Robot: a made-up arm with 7 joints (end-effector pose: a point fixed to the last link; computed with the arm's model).
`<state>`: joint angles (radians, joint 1 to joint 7).
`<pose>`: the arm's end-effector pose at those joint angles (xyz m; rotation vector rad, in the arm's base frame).
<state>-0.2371 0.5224 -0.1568 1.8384 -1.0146 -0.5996 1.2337</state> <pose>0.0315 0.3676 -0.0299 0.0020 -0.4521 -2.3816</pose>
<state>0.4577 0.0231 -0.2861 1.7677 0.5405 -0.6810 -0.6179</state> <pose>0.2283 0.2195 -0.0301 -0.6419 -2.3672 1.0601</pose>
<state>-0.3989 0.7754 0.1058 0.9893 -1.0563 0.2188 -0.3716</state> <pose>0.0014 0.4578 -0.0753 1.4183 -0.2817 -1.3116</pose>
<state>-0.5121 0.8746 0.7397 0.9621 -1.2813 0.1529 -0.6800</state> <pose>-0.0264 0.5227 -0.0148 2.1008 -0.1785 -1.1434</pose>
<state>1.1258 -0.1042 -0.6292 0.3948 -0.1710 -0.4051 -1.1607</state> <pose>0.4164 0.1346 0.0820 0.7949 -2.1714 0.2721</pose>
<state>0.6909 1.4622 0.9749 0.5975 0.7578 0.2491 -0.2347</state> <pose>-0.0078 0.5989 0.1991 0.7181 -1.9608 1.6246</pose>
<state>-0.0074 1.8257 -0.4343 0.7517 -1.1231 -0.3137 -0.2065</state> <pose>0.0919 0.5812 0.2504 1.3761 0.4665 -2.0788</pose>
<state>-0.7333 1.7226 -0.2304 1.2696 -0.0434 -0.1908 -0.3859</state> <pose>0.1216 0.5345 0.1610 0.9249 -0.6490 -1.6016</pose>
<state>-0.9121 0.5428 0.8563 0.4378 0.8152 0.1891 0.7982</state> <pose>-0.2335 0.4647 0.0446 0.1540 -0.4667 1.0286</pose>
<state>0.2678 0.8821 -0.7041 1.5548 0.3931 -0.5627 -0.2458</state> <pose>0.1667 0.4306 -0.0071 -0.0404 -1.9287 -0.5957</pose>
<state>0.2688 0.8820 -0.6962 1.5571 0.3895 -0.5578 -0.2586</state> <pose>0.1669 0.4305 -0.0062 -0.0245 -1.9369 -0.5841</pose>
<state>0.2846 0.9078 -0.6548 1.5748 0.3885 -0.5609 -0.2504</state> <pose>0.1674 0.4378 0.0051 0.0103 -1.9876 -0.5968</pose>
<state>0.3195 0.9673 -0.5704 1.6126 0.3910 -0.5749 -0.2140</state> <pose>0.1665 0.4538 0.0303 0.0715 -2.0921 -0.6498</pose>
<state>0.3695 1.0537 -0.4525 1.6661 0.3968 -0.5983 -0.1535</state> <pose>0.1605 0.4739 0.0668 0.1604 -2.2334 -0.7540</pose>
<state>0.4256 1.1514 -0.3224 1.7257 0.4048 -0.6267 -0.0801</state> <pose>0.1477 0.4922 0.1073 0.2711 -2.3752 -0.9070</pose>
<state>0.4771 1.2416 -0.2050 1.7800 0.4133 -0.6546 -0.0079</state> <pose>0.1309 0.5047 0.1431 0.3867 -2.4813 -1.0822</pose>
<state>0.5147 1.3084 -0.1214 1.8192 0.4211 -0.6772 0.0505</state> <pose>0.1159 0.5115 0.1679 0.4794 -2.5366 -1.2350</pose>
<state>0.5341 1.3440 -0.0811 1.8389 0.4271 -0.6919 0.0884</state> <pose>0.1073 0.5144 0.1804 0.5259 -2.5514 -1.3299</pose>
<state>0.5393 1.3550 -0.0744 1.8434 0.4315 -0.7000 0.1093</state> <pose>0.1050 0.5156 0.1840 0.5304 -2.5459 -1.3702</pose>
